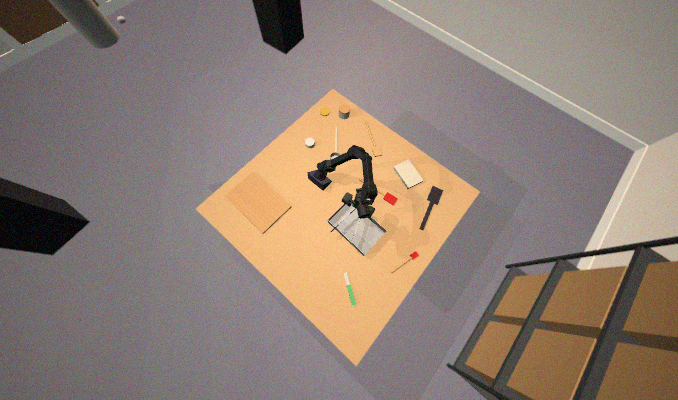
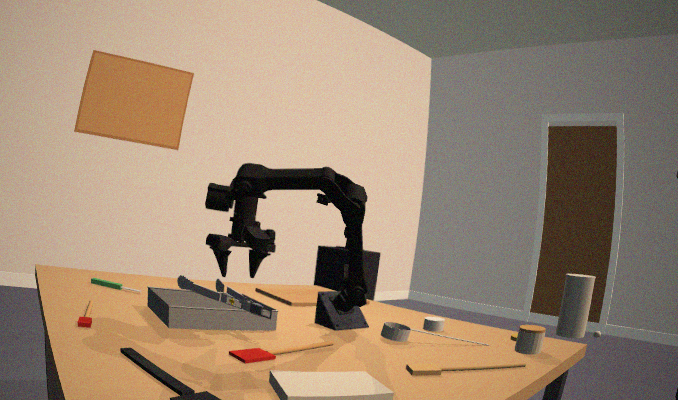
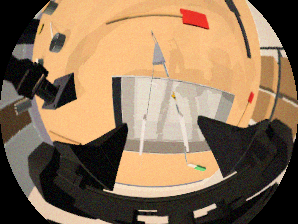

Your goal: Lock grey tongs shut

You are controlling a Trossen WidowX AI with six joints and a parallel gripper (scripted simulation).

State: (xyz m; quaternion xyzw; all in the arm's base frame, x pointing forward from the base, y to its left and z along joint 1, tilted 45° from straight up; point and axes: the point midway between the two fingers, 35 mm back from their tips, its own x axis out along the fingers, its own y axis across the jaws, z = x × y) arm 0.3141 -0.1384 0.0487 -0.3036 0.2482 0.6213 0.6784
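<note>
Now: the grey roasting tin 10 cm below my gripper tip, 6 cm to the right of it and 5 cm ahead of it. From my gripper tip the other things lie so: small red brush (41 cm ahead, 12 cm below, 4 cm to the right); red spatula (23 cm to the left, 12 cm below, 5 cm ahead); green-handled tool (37 cm to the right, 21 cm ahead, 12 cm below).
</note>
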